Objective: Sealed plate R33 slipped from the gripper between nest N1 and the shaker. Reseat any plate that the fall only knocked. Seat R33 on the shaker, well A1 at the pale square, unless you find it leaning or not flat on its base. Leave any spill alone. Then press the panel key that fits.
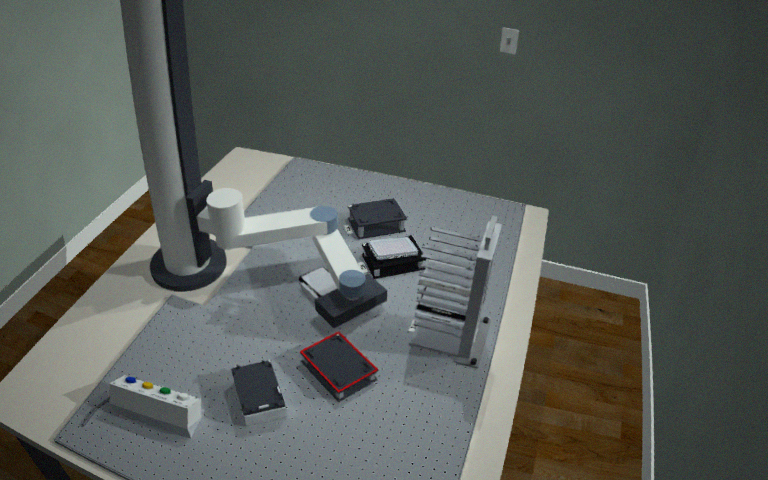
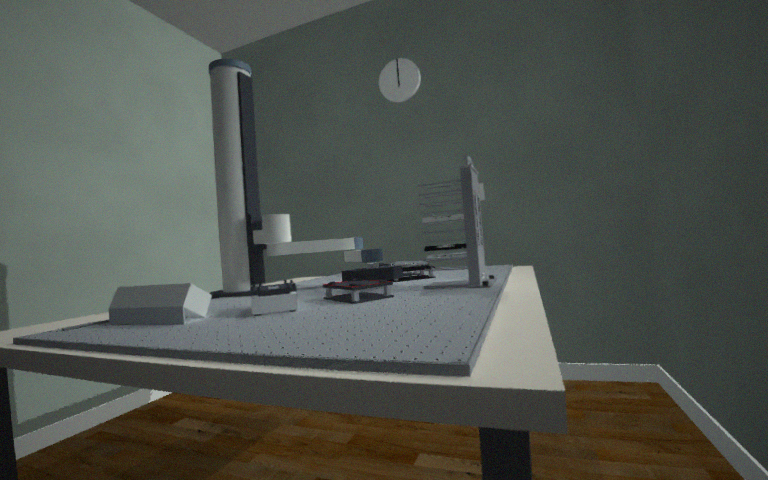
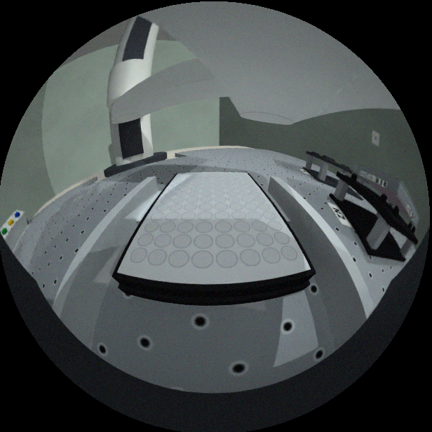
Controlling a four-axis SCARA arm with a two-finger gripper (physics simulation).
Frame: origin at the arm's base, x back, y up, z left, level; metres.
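Seen in the pictures: gripper, fingertip midpoint: [image 1: 318,277]; arm's base, origin of the base link: [image 1: 188,265] [image 2: 244,294].
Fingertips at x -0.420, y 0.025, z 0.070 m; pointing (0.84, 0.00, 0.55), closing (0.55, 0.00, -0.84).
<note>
Offsets run from my fingertips to a thing's top centre. "pt": to the spot under its first point.
The sealed plate @[dx -0.023, dy +0.002, dz -0.015 m] [image 1: 320,280] [image 3: 212,242], with a pale top and black rim, lies level on or just above the deck in front of the gripper body; its label cannot be read. My gripper [image 1: 316,284] [image 3: 212,183] is low, with its fingers shut along the plate's two long sides. Nest N2 @[pt dx -0.188, dy -0.006, dz +0.136 m] [image 1: 393,266] [image 3: 385,250] bears another plate @[dx -0.178, dy +0.063, dz +0.157 m] [image 1: 391,247], which looks slightly askew. A low unit @[pt dx -0.037, dy +0.042, dz -0.465 m] [image 1: 257,387] [image 2: 274,302] with a white base and dark clipped top, apparently the shaker, stands at the front. The key panel @[dx +0.181, dy +0.071, dz -0.600 m] [image 1: 155,403] [image 2: 150,305] has blue, yellow, green and white keys.
A dark nest @[dx -0.071, dy +0.047, dz +0.330 m] [image 1: 376,212] stands behind N2. A red-edged stand [image 1: 338,362] [image 2: 357,284] is in front of the gripper. A tall plate rack [image 1: 474,305] [image 2: 473,226] stands at the right. The arm's column [image 1: 161,141] [image 2: 230,169] stands at the left.
</note>
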